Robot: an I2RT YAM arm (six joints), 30 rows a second.
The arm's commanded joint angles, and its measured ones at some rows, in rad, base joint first. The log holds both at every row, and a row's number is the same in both.
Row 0, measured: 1.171, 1.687, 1.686, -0.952, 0.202, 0.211
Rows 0 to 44, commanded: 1.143, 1.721, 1.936, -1.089, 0.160, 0.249; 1.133, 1.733, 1.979, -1.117, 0.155, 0.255; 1.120, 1.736, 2.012, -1.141, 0.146, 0.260; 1.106, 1.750, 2.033, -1.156, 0.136, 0.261; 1.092, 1.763, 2.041, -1.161, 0.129, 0.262; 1.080, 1.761, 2.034, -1.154, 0.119, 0.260; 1.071, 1.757, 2.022, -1.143, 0.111, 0.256; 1.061, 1.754, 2.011, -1.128, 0.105, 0.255; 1.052, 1.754, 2.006, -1.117, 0.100, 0.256; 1.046, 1.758, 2.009, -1.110, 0.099, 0.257; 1.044, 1.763, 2.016, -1.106, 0.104, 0.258; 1.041, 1.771, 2.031, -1.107, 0.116, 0.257; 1.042, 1.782, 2.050, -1.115, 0.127, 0.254; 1.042, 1.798, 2.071, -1.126, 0.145, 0.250; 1.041, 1.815, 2.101, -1.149, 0.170, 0.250; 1.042, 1.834, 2.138, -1.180, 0.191, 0.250; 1.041, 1.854, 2.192, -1.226, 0.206, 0.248; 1.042, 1.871, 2.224, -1.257, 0.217, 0.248; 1.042, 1.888, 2.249, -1.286, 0.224, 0.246; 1.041, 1.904, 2.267, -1.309, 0.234, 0.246; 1.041, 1.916, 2.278, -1.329, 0.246, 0.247; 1.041, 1.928, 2.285, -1.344, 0.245, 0.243; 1.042, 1.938, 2.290, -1.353, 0.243, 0.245; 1.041, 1.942, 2.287, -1.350, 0.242, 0.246; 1.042, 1.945, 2.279, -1.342, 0.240, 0.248; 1.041, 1.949, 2.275, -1.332, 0.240, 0.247; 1.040, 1.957, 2.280, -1.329, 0.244, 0.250; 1.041, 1.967, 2.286, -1.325, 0.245, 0.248; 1.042, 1.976, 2.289, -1.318, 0.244, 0.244; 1.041, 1.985, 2.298, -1.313, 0.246, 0.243; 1.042, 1.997, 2.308, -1.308, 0.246, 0.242; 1.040, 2.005, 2.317, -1.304, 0.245, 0.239; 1.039, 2.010, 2.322, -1.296, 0.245, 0.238; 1.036, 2.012, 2.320, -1.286, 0.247, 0.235; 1.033, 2.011, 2.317, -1.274, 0.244, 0.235; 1.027, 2.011, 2.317, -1.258, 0.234, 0.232; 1.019, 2.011, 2.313, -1.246, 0.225, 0.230; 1.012, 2.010, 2.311, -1.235, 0.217, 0.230; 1.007, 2.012, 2.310, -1.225, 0.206, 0.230; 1.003, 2.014, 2.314, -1.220, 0.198, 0.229; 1.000, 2.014, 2.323, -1.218, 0.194, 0.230; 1.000, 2.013, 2.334, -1.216, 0.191, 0.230; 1.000, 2.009, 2.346, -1.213, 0.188, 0.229; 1.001, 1.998, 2.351, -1.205, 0.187, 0.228; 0.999, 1.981, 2.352, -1.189, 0.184, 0.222
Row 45, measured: 1.007, 2.011, 2.280, -1.256, 0.201, 0.233
